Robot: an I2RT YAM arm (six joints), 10 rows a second.
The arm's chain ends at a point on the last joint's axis. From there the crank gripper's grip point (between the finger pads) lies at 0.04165 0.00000 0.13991 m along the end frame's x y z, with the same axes.
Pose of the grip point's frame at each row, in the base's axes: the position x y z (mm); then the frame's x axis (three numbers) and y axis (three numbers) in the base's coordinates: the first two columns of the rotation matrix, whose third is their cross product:
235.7, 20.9, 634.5, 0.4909, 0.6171, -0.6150, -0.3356, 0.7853, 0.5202
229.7, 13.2, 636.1, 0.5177, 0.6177, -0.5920, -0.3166, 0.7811, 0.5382
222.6, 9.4, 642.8, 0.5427, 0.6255, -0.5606, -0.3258, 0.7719, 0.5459
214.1, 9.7, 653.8, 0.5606, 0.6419, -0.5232, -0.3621, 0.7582, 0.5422
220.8, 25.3, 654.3, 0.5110, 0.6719, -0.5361, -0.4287, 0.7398, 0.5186
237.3, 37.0, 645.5, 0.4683, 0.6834, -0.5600, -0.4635, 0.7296, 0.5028
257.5, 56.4, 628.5, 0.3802, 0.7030, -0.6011, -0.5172, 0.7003, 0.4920
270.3, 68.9, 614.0, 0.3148, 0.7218, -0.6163, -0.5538, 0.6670, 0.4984
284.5, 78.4, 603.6, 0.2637, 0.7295, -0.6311, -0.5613, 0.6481, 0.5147
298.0, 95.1, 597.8, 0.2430, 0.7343, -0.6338, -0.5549, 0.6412, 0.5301
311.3, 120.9, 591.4, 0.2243, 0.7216, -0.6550, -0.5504, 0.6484, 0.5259
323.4, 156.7, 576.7, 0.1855, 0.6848, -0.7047, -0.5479, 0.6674, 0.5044
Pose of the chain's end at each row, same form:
102.8, 2.0, 577.2, 0.4909, 0.6171, -0.6150, -0.3356, 0.7853, 0.5202
96.9, 0.2, 576.8, 0.5177, 0.6177, -0.5920, -0.3166, 0.7811, 0.5382
91.7, -0.8, 579.0, 0.5427, 0.6255, -0.5606, -0.3258, 0.7719, 0.5459
86.6, -1.0, 583.6, 0.5606, 0.6419, -0.5232, -0.3621, 0.7582, 0.5422
95.3, 2.2, 583.4, 0.5110, 0.6719, -0.5361, -0.4287, 0.7398, 0.5186
112.6, 5.2, 576.7, 0.4683, 0.6834, -0.5600, -0.4635, 0.7296, 0.5028
134.4, 9.8, 565.4, 0.3802, 0.7030, -0.6011, -0.5172, 0.7003, 0.4920
149.3, 13.0, 554.4, 0.3148, 0.7218, -0.6163, -0.5538, 0.6670, 0.4984
163.8, 17.4, 548.7, 0.2637, 0.7295, -0.6311, -0.5613, 0.6481, 0.5147
176.6, 33.3, 545.4, 0.2430, 0.7343, -0.6338, -0.5549, 0.6412, 0.5301
189.4, 56.9, 542.8, 0.2243, 0.7216, -0.6550, -0.5504, 0.6484, 0.5259
201.5, 87.2, 536.2, 0.1855, 0.6848, -0.7047, -0.5479, 0.6674, 0.5044

